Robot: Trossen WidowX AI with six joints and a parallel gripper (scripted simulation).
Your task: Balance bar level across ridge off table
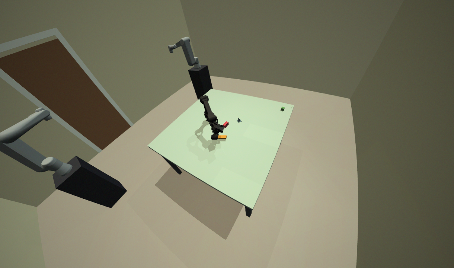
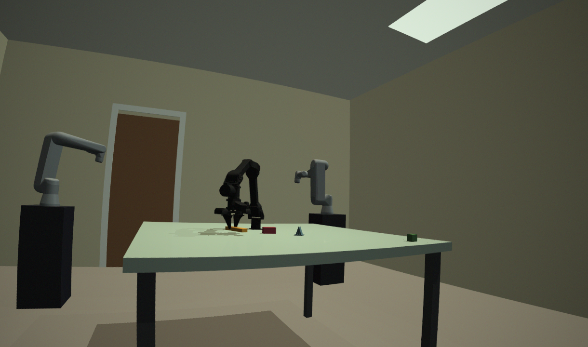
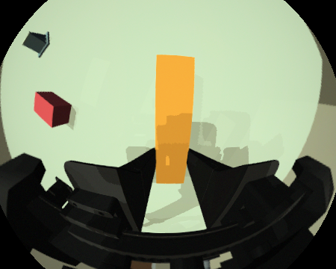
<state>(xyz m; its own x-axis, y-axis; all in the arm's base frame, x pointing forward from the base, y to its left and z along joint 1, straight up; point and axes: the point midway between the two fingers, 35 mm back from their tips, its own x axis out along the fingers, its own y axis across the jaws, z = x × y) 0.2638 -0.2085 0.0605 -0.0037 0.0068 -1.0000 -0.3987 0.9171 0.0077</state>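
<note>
Now: gripper tip 20 cm to the right of the red block, 2 cm past it and 1 cm above it. Also, from my gripper tip: orange bar 3 cm ahead, 1 cm to the left; then green cube 71 cm to the left, 48 cm ahead, 1 cm below.
</note>
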